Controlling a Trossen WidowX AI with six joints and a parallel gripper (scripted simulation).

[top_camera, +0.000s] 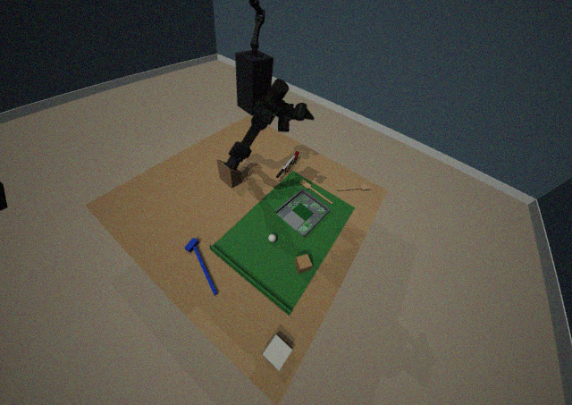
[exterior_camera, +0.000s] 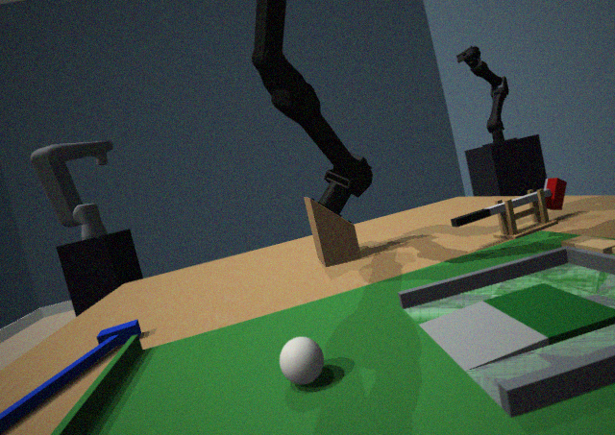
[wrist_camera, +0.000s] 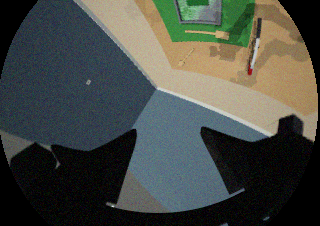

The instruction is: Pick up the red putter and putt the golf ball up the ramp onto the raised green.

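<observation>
Right now the wooden rack is 18 cm behind my gripper tip, 16 cm to the left of it and 50 cm below it. Round my gripper tip: blue hammer (2 cm ahead, 63 cm to the right, 52 cm below); then wooden block (34 cm ahead, 28 cm to the right, 50 cm below); then golf ball (15 cm ahead, 29 cm to the right, 50 cm below).
</observation>
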